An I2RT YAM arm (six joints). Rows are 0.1 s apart.
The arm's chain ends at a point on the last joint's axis. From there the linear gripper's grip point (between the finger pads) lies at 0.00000 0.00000 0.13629 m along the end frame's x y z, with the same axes.
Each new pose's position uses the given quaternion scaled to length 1; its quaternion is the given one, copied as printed.
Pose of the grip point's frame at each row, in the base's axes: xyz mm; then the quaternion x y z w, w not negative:
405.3, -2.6, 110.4, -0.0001, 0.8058, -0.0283, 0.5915
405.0, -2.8, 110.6, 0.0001, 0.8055, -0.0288, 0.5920
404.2, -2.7, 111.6, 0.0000, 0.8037, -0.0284, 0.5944
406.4, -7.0, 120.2, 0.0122, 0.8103, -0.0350, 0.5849
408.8, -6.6, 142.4, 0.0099, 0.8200, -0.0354, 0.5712
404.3, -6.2, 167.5, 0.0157, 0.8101, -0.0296, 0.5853
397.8, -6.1, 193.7, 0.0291, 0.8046, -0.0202, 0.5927
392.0, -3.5, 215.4, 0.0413, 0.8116, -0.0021, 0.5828
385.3, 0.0, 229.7, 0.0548, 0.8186, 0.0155, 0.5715
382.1, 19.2, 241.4, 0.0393, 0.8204, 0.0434, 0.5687
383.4, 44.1, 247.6, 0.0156, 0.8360, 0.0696, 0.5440
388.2, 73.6, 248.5, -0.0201, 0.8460, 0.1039, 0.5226
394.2, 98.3, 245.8, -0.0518, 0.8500, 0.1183, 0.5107
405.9, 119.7, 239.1, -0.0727, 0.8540, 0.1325, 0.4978
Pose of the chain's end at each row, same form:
275.4, 3.6, 151.1, -0.0001, 0.8058, -0.0283, 0.5915
275.0, 3.5, 151.1, 0.0001, 0.8055, -0.0288, 0.5920
274.0, 3.5, 151.4, 0.0000, 0.8037, -0.0284, 0.5944
277.3, 2.7, 162.9, 0.0122, 0.8103, -0.0350, 0.5849
281.2, 2.9, 189.4, 0.0099, 0.8200, -0.0354, 0.5712
275.2, 2.8, 210.2, 0.0157, 0.8101, -0.0296, 0.5853
268.0, 3.0, 234.1, 0.0291, 0.8046, -0.0202, 0.5927
263.1, 3.5, 259.1, 0.0413, 0.8116, -0.0021, 0.5828
257.5, 5.1, 276.9, 0.0548, 0.8186, 0.0155, 0.5715
254.4, 15.6, 289.0, 0.0393, 0.8204, 0.0434, 0.5687
259.1, 30.6, 301.9, 0.0156, 0.8360, 0.0696, 0.5440
268.3, 46.8, 307.4, -0.0201, 0.8460, 0.1039, 0.5226
277.5, 63.7, 307.2, -0.0518, 0.8500, 0.1183, 0.5107
292.6, 79.0, 303.1, -0.0727, 0.8540, 0.1325, 0.4978

